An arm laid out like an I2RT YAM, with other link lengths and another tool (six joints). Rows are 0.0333 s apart.
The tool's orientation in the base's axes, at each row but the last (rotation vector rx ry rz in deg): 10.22 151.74 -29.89; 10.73 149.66 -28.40; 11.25 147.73 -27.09; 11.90 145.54 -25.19
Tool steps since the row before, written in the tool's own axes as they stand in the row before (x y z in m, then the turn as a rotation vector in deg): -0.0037 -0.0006 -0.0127 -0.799 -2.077 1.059; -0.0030 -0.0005 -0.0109 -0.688 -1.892 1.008; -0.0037 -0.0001 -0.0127 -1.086 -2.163 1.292; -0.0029 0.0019 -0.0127 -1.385 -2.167 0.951
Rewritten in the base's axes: -0.0017 0.0042 0.0124 0.705 -2.356 0.155; -0.0021 0.0035 0.0106 0.626 -2.161 0.087; -0.0026 0.0044 0.0122 1.037 -2.536 0.137; -0.0034 0.0061 0.0112 1.118 -2.437 0.572
